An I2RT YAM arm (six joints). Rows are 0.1 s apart.
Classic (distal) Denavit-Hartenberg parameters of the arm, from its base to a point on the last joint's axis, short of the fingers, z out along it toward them. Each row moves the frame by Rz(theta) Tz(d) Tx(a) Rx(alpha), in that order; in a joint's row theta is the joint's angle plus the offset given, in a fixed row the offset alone. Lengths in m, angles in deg.
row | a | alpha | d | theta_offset
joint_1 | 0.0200 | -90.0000 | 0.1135 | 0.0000
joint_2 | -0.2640 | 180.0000 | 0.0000 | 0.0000
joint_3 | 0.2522 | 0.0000 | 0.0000 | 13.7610
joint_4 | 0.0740 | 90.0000 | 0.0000 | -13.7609
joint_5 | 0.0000 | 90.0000 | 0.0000 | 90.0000
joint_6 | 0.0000 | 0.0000 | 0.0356 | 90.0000
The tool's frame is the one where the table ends.
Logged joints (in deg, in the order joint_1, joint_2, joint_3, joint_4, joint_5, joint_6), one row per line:
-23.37 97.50 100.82 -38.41 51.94 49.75
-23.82 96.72 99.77 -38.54 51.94 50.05
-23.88 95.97 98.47 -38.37 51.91 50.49
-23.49 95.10 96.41 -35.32 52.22 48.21
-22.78 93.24 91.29 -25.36 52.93 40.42
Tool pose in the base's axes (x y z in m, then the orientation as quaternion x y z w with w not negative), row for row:
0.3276 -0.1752 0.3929 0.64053 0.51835 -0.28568 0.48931
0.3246 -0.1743 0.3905 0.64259 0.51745 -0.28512 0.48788
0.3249 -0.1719 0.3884 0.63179 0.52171 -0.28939 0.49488
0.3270 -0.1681 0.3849 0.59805 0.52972 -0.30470 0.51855
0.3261 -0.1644 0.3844 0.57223 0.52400 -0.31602 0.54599
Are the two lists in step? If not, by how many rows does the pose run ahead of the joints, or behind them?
The pose runs 1 row ahead of the joints: the pose in row i belongs to the joints in row i + 1.
